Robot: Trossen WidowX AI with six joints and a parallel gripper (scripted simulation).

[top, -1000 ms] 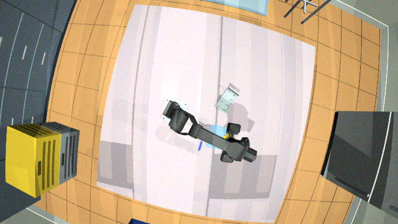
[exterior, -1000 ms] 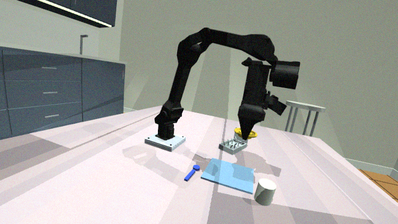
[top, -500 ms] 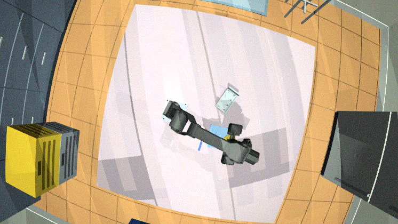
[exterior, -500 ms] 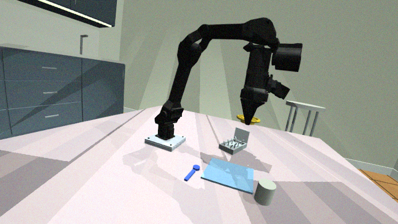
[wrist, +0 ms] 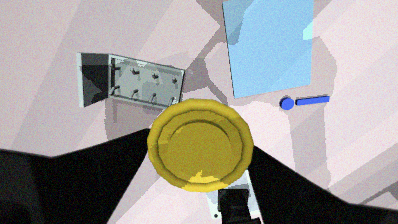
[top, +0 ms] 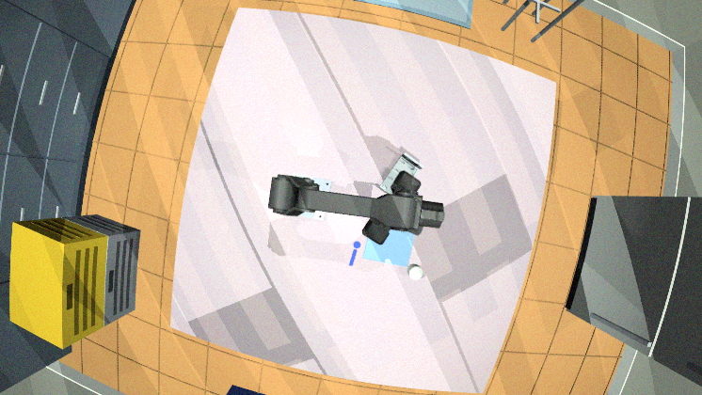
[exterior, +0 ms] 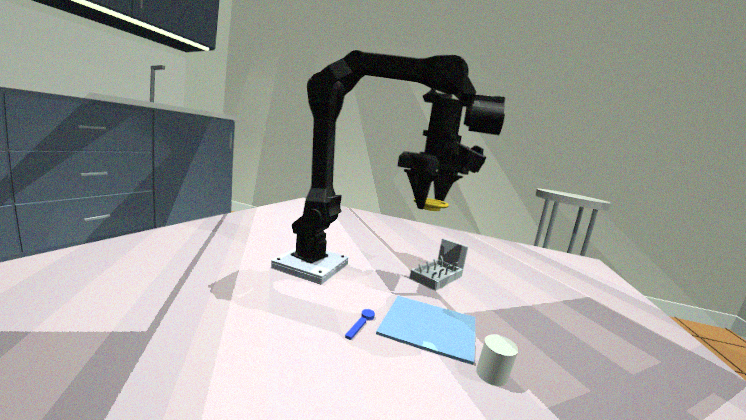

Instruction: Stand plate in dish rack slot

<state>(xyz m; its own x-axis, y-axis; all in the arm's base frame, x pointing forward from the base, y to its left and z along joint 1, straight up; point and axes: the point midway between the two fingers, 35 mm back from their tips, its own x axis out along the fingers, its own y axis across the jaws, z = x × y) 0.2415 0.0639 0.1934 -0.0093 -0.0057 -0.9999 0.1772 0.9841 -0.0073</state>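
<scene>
Right now my gripper tip is 160 mm above the dish rack, 100 mm to the right of it and 20 mm short of it. Also, from my gripper tip: yellow plate (10 mm above); blue spoon (180 mm below, 170 mm to the right, 20 mm behind); light blue mat (180 mm below, 110 mm to the right, 70 mm ahead).
</scene>
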